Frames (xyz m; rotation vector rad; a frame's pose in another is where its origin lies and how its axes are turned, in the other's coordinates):
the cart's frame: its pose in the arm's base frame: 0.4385 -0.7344 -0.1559 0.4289 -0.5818 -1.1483
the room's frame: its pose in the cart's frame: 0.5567 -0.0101 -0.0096 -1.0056 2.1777 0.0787
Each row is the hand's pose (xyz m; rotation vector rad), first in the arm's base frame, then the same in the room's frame.
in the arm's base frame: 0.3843 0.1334 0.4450 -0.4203 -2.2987 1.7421
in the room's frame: -0.1760 1.1876 -0.8878 1.1022 1.0347 -0.9759
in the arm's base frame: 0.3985 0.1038 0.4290 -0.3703 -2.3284 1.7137
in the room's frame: -0.1689 1.1662 -0.8591 1.0579 1.0479 -0.9959
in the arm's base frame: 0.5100 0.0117 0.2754 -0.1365 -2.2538 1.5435
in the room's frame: -0.0589 1.1200 -0.6851 0.9595 1.2496 -1.1448
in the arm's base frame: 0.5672 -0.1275 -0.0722 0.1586 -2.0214 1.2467
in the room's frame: 0.2392 0.9902 -0.4908 0.8222 1.6349 -1.3678
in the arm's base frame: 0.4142 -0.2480 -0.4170 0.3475 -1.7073 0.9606
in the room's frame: 0.5770 0.7835 -0.4889 0.7082 2.0593 -1.5498
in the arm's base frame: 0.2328 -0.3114 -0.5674 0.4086 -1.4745 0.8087
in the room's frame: 0.7434 0.6325 -0.5841 0.6766 2.3376 -1.6398
